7 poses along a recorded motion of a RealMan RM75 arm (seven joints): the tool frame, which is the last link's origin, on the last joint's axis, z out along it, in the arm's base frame.
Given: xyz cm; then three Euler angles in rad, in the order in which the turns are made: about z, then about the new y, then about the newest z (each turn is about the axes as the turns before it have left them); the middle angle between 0 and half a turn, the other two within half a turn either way.
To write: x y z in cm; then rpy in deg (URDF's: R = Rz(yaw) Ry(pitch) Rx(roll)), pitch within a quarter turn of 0, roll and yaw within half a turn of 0. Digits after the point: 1 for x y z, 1 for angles.
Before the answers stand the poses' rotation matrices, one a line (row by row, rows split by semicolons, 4 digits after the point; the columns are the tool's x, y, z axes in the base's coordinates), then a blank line. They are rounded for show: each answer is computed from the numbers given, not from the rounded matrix.
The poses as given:
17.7 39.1 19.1 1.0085 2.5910 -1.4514
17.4 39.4 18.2 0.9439 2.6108 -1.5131
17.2 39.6 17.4 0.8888 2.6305 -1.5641
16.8 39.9 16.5 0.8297 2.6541 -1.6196
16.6 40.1 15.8 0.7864 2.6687 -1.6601
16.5 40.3 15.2 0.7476 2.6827 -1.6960
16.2 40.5 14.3 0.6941 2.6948 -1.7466
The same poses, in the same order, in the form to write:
0.7859 -0.5519 0.2789; -0.6152 -0.6524 0.4426; -0.0623 -0.5195 -0.8522
0.7793 -0.5518 0.2970; -0.6259 -0.6634 0.4100; -0.0292 -0.5054 -0.8624
0.7726 -0.5550 0.3083; -0.6349 -0.6729 0.3797; -0.0033 -0.4891 -0.8722
0.7659 -0.5598 0.3162; -0.6425 -0.6839 0.3456; 0.0229 -0.4679 -0.8835
0.7611 -0.5632 0.3217; -0.6474 -0.6906 0.3224; 0.0406 -0.4536 -0.8903
0.7567 -0.5674 0.3248; -0.6515 -0.6963 0.3012; 0.0553 -0.4395 -0.8965
0.7511 -0.5706 0.3321; -0.6559 -0.7024 0.2764; 0.0756 -0.4254 -0.9018

17.7 39.1 19.1 -148.6 3.6 -38.1
17.4 39.4 18.2 -149.6 1.7 -38.8
17.2 39.6 17.4 -150.7 0.2 -39.4
16.8 39.9 16.5 -152.1 -1.3 -40.0
16.6 40.1 15.8 -153.0 -2.3 -40.4
16.5 40.3 15.2 -153.9 -3.2 -40.7
16.2 40.5 14.3 -154.7 -4.3 -41.1

